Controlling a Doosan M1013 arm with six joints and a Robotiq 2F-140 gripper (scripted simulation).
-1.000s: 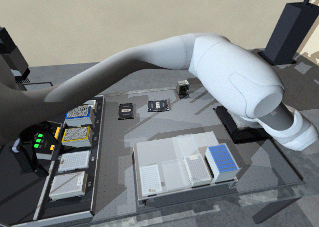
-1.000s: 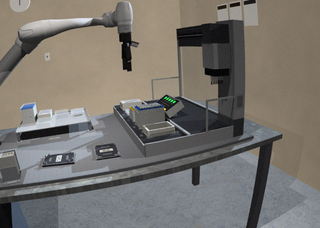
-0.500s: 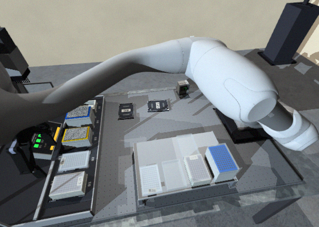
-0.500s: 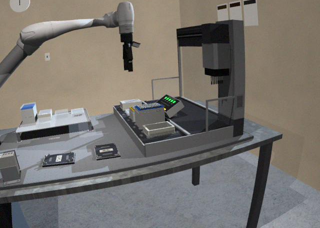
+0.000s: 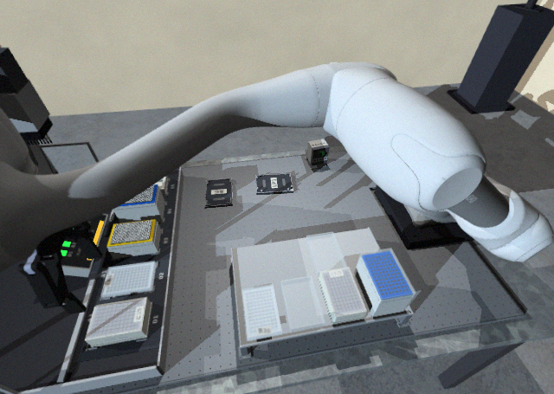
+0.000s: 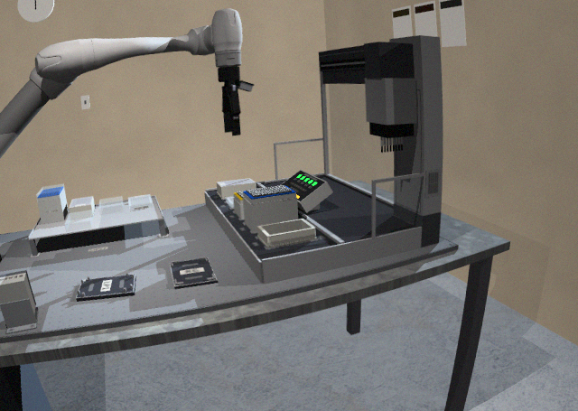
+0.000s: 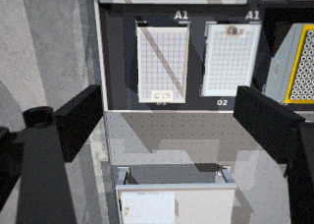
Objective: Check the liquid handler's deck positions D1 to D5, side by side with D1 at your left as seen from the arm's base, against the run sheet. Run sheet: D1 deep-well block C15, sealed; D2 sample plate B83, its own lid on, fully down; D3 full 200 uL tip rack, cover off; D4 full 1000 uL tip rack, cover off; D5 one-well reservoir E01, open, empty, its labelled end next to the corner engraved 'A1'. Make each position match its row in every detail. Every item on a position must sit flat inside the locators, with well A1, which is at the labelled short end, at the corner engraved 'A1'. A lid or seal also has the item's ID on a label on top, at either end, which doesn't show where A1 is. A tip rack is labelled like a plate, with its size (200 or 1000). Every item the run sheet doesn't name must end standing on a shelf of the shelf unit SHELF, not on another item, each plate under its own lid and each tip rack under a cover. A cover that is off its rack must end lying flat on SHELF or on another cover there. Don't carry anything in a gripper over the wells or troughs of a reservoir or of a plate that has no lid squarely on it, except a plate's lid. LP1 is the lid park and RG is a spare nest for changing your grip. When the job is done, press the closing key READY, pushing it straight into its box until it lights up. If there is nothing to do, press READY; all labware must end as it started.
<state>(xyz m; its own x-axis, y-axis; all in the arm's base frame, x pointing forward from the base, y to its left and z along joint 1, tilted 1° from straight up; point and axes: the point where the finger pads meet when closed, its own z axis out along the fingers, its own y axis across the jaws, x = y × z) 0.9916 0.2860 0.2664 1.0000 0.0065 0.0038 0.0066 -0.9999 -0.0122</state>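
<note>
Now: the deep-well block C15 21 cm below my hand. From my hand the other things lie so: yellow rack: 1 cm ahead, 24 cm to the right, 19 cm below; clear cover: 46 cm behind, 2 cm to the left, 21 cm below; blue-rimmed tip rack: 1 cm ahead, 37 cm to the right, 17 cm below.
</note>
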